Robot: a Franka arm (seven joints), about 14 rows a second.
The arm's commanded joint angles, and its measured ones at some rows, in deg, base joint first. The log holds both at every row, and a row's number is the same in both.
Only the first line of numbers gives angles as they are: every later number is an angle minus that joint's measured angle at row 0.
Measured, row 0:
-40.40, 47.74, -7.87, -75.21, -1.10, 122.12, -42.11
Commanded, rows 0 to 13:
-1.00, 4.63, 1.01, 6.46, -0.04, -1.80, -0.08
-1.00, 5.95, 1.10, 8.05, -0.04, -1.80, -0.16
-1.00, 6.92, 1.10, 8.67, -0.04, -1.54, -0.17
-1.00, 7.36, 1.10, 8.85, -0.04, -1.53, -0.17
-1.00, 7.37, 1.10, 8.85, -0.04, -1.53, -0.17
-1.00, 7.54, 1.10, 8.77, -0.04, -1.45, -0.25
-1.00, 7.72, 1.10, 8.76, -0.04, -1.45, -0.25
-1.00, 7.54, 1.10, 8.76, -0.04, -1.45, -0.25
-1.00, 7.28, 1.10, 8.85, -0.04, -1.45, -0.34
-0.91, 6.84, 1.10, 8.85, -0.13, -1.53, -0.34
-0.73, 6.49, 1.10, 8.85, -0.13, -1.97, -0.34
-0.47, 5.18, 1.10, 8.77, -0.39, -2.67, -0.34
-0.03, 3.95, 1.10, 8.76, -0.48, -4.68, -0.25
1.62, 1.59, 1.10, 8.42, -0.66, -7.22, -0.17
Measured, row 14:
0.20, 5.44, 0.58, 8.30, -0.01, -2.45, -0.01
